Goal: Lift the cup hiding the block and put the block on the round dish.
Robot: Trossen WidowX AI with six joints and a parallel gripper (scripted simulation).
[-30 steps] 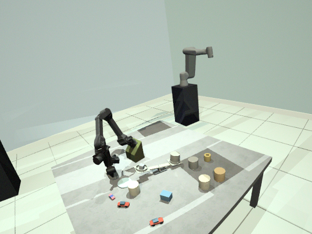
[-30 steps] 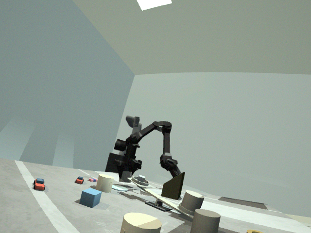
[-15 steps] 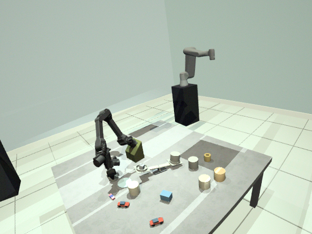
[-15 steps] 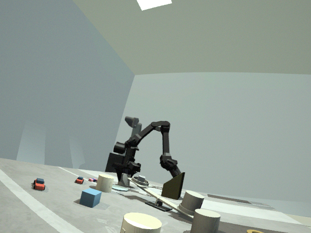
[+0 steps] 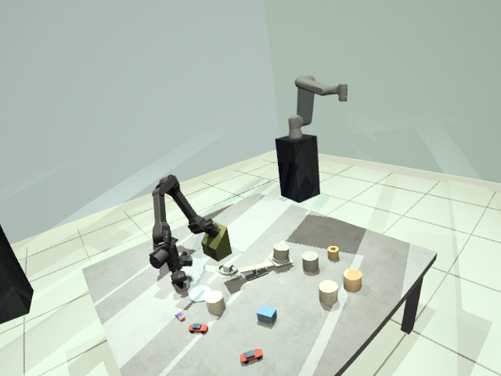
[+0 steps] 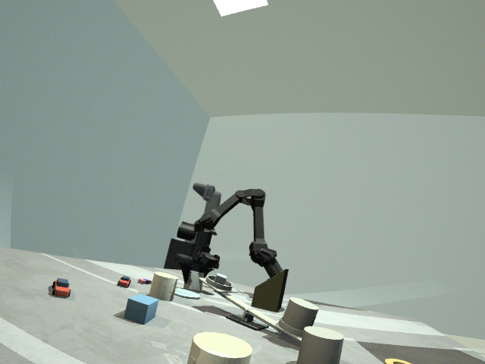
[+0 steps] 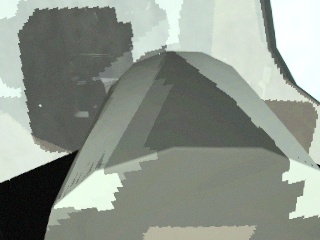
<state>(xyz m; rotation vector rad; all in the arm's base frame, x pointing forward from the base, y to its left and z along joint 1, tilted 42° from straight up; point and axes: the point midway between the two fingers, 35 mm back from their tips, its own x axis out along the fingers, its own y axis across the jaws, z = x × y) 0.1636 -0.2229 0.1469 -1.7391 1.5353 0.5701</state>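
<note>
The grey block lies 12 cm ahead of my gripper tip, 19 cm to the left of it and 6 cm above it. Also, from my gripper tip: blue cube (39 cm ahead, 20 cm to the left, 1 cm below); small balance (13 cm ahead, 31 cm to the left, 1 cm above); round dish (9 cm ahead, 5 cm to the left, 2 cm below).
</note>
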